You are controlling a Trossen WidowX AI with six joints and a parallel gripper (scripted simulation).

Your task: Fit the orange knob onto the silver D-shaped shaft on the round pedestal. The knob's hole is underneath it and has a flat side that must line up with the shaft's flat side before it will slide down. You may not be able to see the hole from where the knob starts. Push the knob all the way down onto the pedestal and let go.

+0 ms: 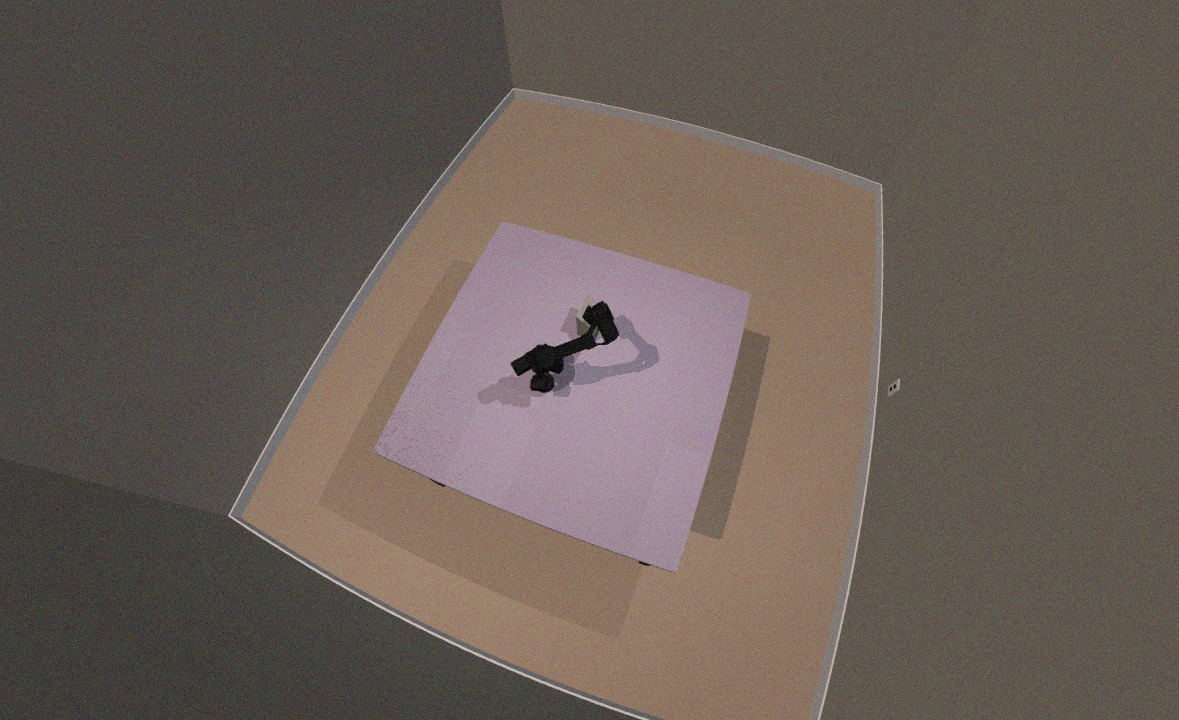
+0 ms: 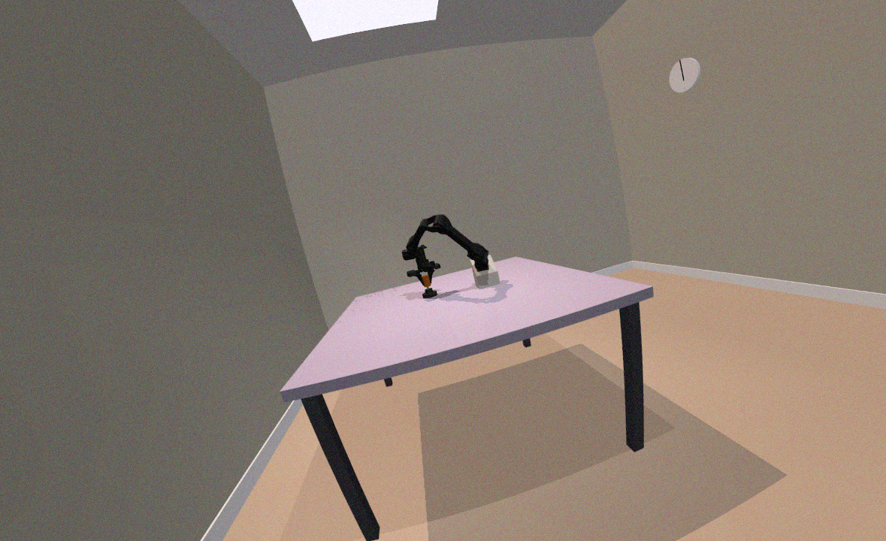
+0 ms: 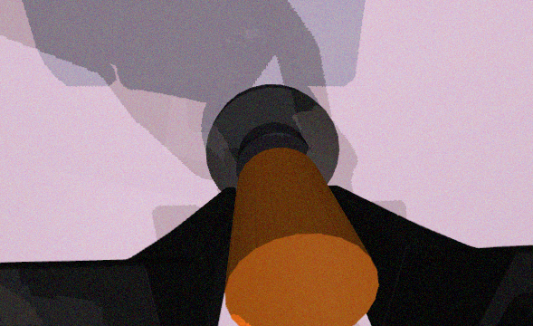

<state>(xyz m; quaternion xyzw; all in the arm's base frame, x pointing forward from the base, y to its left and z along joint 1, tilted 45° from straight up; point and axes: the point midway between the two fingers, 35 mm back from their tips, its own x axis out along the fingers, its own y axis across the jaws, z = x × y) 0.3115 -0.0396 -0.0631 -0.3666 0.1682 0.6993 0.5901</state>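
Right now my gripper tip is 3 cm below the orange knob. From my gripper tip the other things lie so: dark round pedestal: 4 cm below.
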